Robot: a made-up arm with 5 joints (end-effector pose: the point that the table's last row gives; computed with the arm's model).
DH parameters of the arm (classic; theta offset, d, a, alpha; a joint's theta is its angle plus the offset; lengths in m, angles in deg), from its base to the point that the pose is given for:
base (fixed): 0 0.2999 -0.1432 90
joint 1: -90 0.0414 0.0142 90
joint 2: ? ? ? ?
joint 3: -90 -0.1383 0.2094 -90
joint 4: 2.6 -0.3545 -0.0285 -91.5
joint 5: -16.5 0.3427 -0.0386 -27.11
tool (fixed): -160.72 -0.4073 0 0
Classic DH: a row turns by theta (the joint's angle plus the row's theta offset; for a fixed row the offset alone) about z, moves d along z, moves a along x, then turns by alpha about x.
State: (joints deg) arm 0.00 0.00 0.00 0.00 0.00
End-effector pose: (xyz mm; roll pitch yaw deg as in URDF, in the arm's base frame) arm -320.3 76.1 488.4 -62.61 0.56 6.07
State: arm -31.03 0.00 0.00 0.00 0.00
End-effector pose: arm -197.8 76.1 552.7 -58.94 31.40 7.12
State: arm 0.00 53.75 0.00 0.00 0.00
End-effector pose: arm -320.3 191.6 310.8 -116.24 5.23 3.15
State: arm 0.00 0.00 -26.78 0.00 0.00
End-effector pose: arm -226.2 76.1 509.8 -59.53 27.18 6.83
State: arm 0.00 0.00 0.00 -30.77 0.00
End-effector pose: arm -326.2 139.1 488.4 -62.61 0.56 36.84
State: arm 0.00 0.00 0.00 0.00 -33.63
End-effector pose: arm -243.0 70.5 566.1 -68.00 -32.67 6.72
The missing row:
joint 2: 0 0.0851 -0.0157 -90
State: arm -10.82 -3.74 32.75 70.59 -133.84
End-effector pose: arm -618.4 -16.4 737.7 91.41 -43.66 116.90
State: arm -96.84 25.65 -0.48 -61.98 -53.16
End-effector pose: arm 33.4 390.1 445.2 8.94 14.77 63.81
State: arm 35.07 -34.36 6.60 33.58 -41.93
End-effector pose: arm -416.7 -208.0 391.5 3.60 -43.10 -69.68
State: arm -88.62 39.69 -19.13 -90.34 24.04
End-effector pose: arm -96.9 247.1 514.3 45.38 -13.48 150.89
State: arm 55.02 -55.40 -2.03 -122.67 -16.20
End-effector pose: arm -640.5 -79.9 216.7 -132.84 2.07 168.99
